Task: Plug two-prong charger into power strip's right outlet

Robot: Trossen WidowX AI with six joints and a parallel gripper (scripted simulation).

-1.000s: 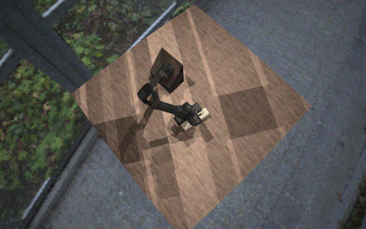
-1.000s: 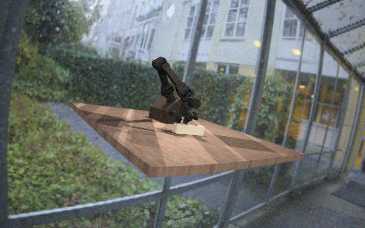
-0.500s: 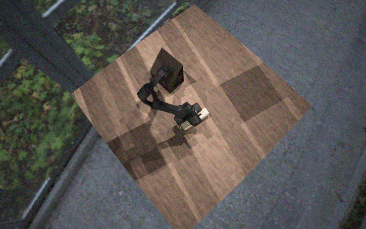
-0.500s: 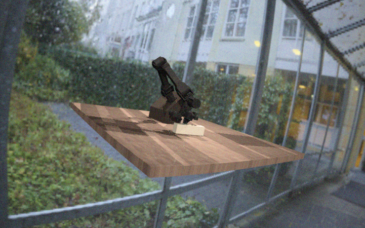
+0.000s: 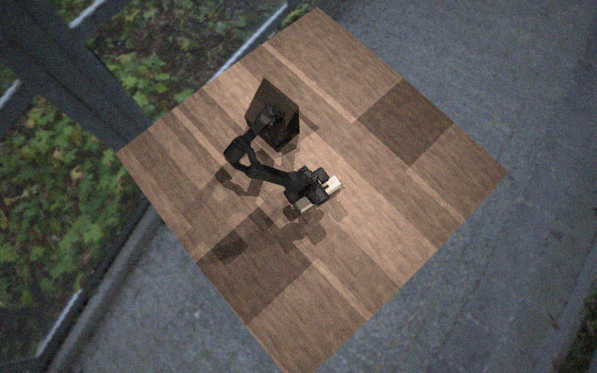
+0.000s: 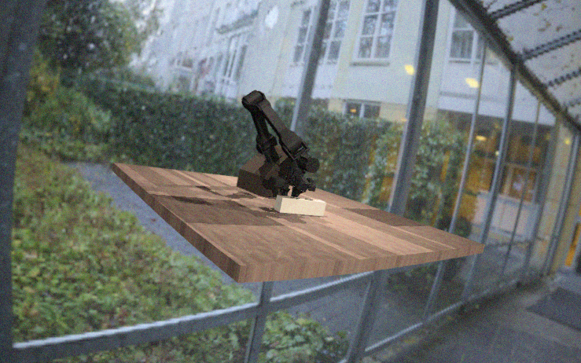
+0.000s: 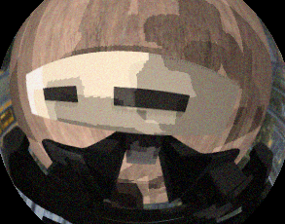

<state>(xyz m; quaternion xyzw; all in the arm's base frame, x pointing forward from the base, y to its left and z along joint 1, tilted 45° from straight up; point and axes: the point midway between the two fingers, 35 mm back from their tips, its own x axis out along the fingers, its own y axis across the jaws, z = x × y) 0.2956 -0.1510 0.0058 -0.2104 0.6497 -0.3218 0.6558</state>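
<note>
My gripper tip is 20 mm short of the two-prong charger and 10 mm below it.
</note>
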